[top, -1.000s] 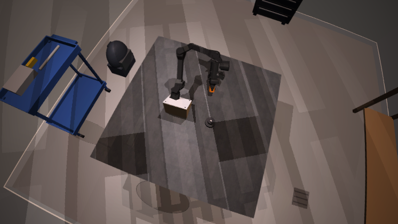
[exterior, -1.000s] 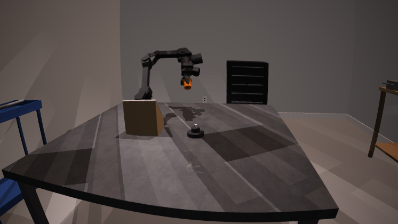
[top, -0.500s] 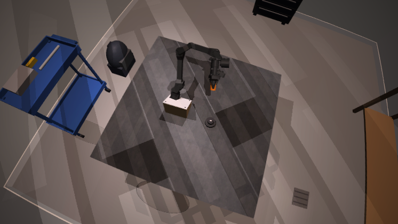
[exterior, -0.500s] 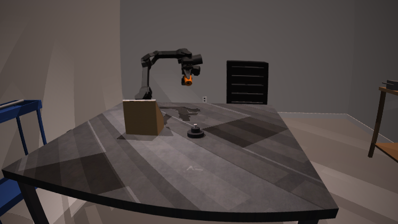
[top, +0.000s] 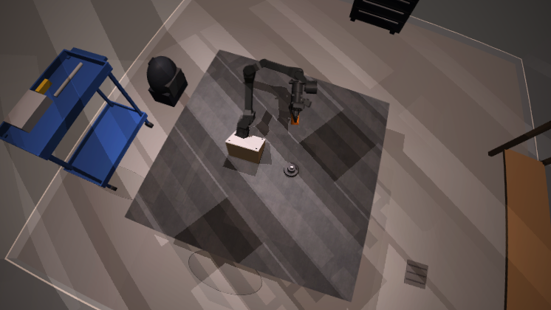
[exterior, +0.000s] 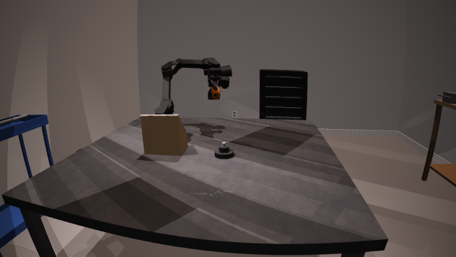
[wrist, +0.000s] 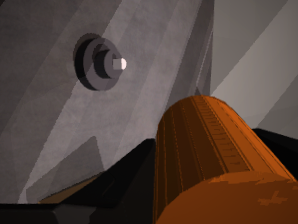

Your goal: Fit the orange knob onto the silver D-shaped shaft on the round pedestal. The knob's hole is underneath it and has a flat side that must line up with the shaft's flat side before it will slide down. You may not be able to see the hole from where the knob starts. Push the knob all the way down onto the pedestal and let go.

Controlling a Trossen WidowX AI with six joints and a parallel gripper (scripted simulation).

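My gripper tip is now 3 cm to the right of the orange knob, 2 cm below it and 1 cm past it. From my gripper tip the other things lie so: round dark pedestal (22 cm below, 16 cm to the right, 8 cm ahead).
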